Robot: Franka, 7 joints.
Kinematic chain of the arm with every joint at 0, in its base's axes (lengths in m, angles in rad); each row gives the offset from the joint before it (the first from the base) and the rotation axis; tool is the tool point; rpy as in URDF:
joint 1: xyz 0 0 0.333 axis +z
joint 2: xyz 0 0 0 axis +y
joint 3: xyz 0 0 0.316 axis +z
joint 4: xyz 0.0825 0 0 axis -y
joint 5: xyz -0.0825 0 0.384 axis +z
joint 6: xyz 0 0 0 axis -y
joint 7: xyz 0.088 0 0 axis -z
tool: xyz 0 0 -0.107 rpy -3.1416 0 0
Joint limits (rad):
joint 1: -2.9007..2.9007
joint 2: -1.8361..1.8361
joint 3: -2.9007..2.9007
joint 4: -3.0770..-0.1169
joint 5: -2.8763..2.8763
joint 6: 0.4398..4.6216
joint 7: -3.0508..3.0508
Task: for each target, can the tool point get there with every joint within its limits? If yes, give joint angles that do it. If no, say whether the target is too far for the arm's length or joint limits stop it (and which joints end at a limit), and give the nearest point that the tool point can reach.
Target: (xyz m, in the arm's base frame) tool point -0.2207 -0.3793 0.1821
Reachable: yes | joints -0.5915 -1.4892 -1.8230 -2.6331 0.4299 3.0866 -0.0848
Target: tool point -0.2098 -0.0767 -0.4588
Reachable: no: joint limits stop it (at a limit: joint 2) | nearest point -0.2188 -0.0800 -0.3584 | short by 0.101 m
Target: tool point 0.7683 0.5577 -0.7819
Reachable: no: too far | nearest point 0.4757 0.3453 -0.2649 | short by 0.631 m
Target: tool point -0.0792 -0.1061 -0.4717
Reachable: no: joint limits stop it (at a limit: joint 2) | nearest point -0.0968 -0.1296 -0.3467 | short by 0.128 m
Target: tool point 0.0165 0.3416 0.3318
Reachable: yes | joints 0.9262 -0.4973 0.8217 -2.7491 -0.8405 1.9380 -2.1177
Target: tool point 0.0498 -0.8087 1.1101
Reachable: no: too far | nearest point 0.0381 -0.6180 0.9268 | short by 0.265 m
